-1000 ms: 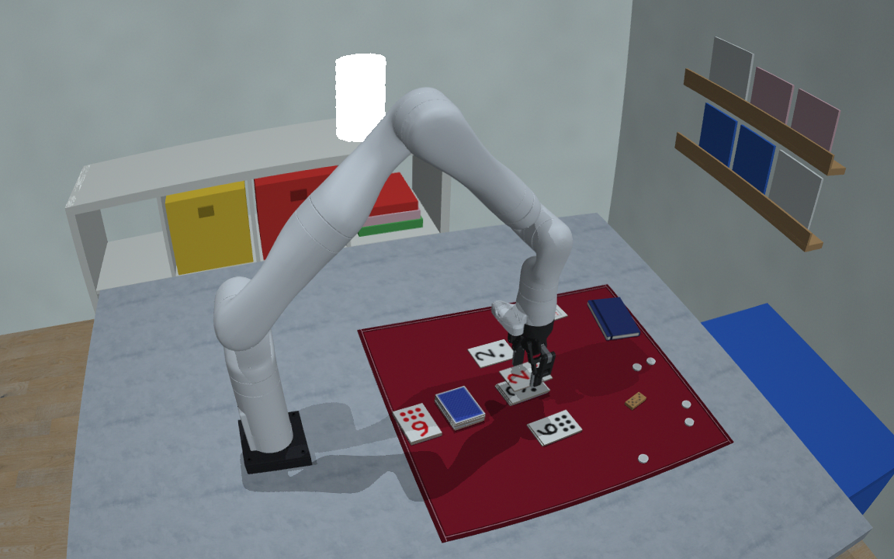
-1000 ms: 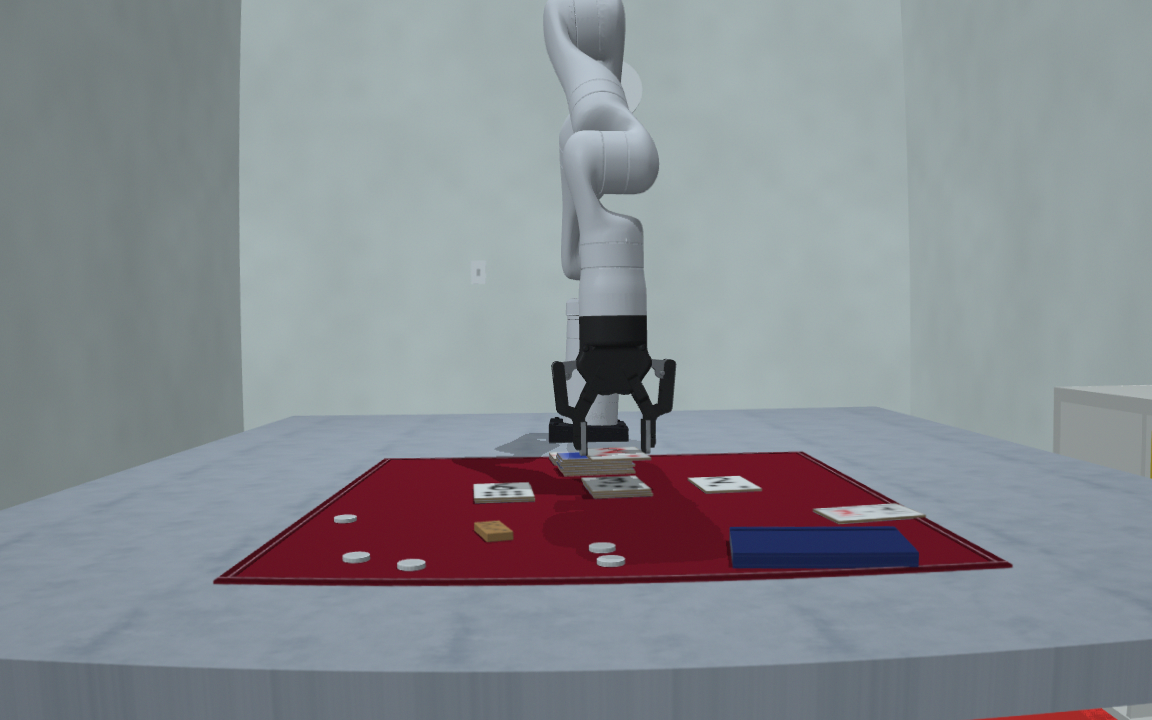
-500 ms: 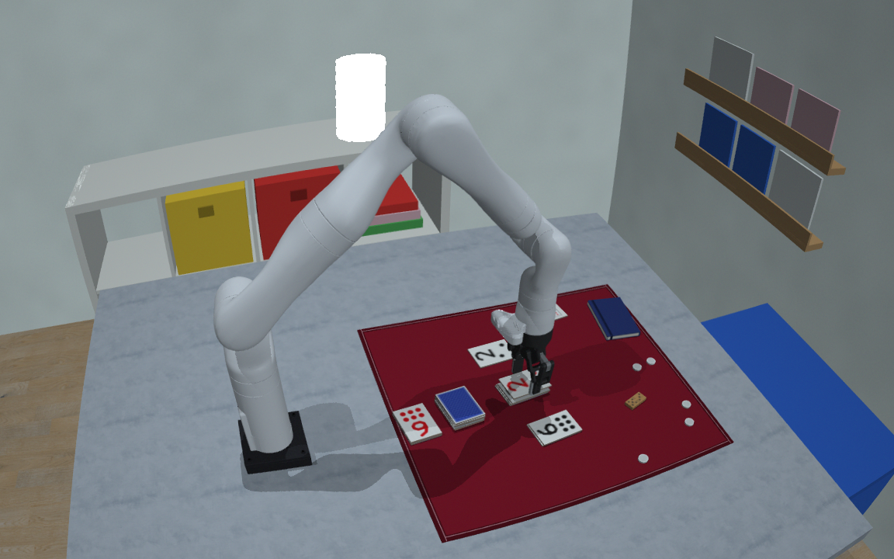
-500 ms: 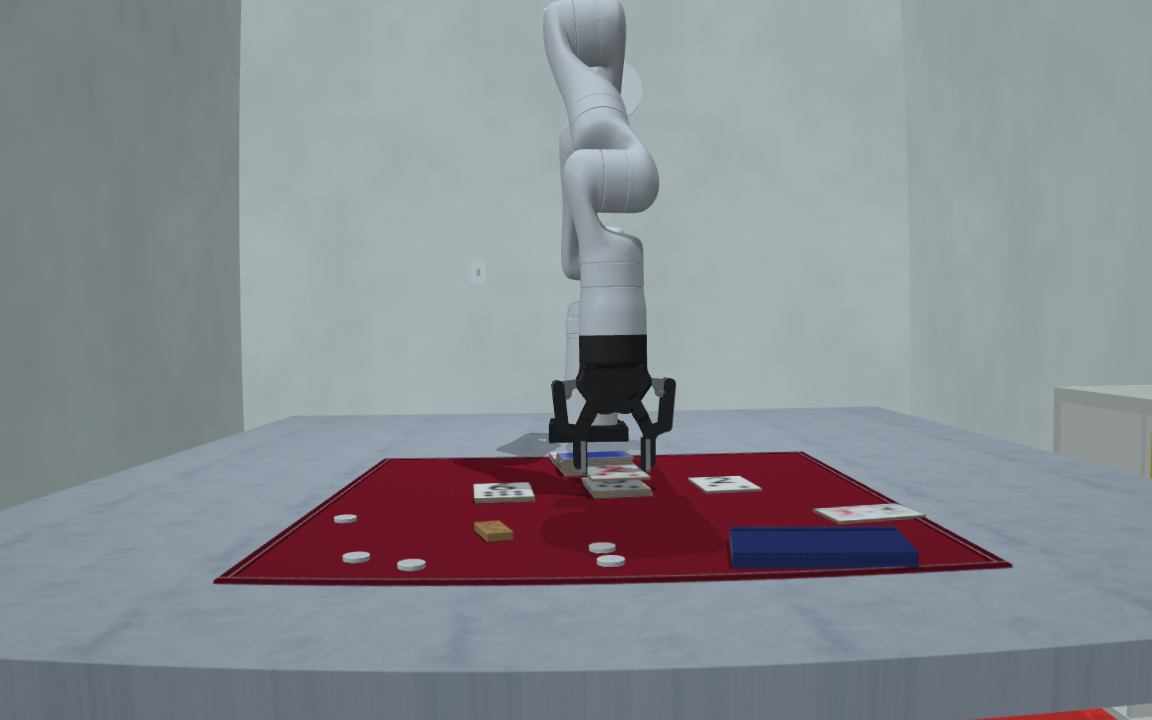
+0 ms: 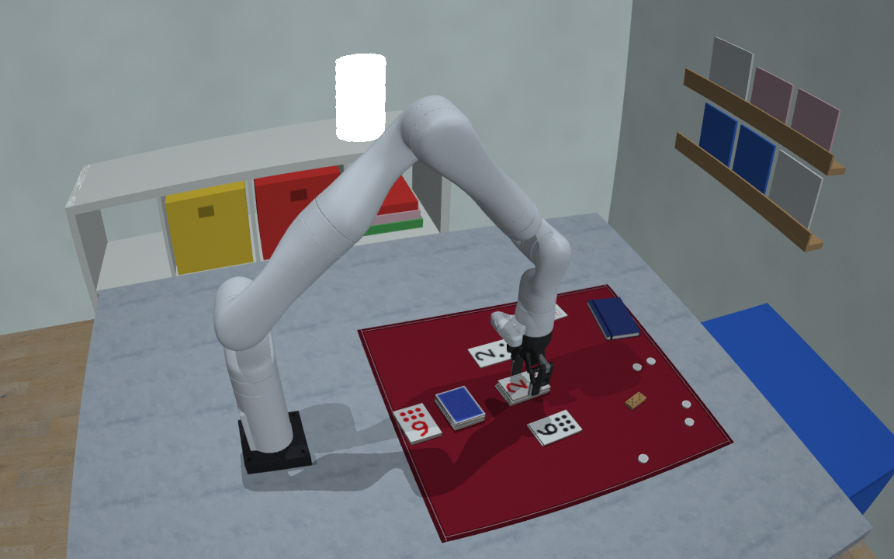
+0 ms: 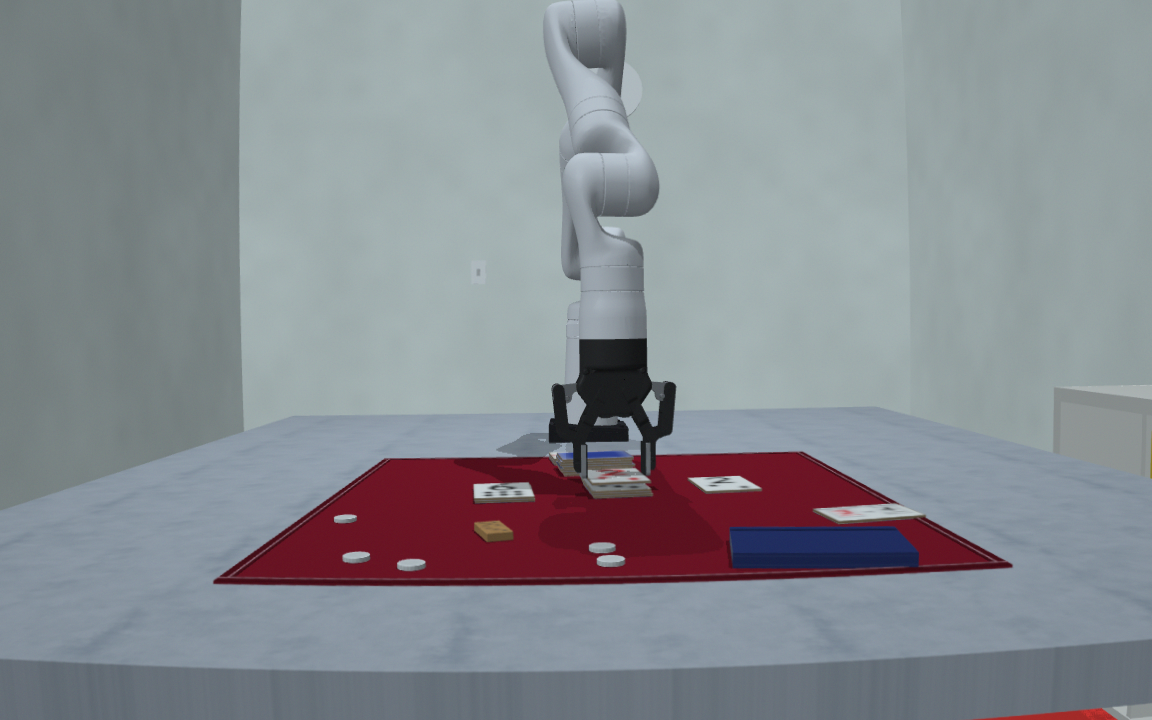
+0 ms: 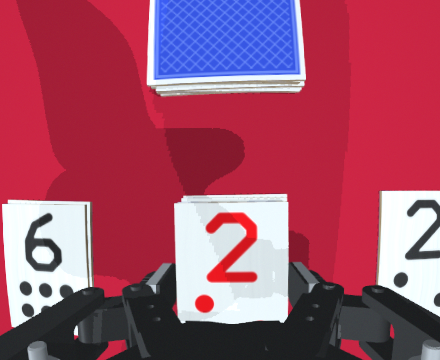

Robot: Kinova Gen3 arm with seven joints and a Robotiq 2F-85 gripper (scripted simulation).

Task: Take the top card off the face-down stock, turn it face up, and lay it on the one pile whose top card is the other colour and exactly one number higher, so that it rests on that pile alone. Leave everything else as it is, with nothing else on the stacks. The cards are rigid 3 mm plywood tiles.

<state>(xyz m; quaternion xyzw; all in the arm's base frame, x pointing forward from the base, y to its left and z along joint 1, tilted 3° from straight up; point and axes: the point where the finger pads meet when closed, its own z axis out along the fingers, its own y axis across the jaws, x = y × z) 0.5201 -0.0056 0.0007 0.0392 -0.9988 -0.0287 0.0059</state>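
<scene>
The red mat lies 4 cm below my hand, 4 cm ahead of it and 2 cm to the right of it. From my hand the other things lie so: wooden block 21 cm ahead, 13 cm to the right, 3 cm below; blue book 31 cm ahead, 14 cm to the left, 2 cm below; card 23 cm to the left, 17 cm ahead, 3 cm below.
</scene>
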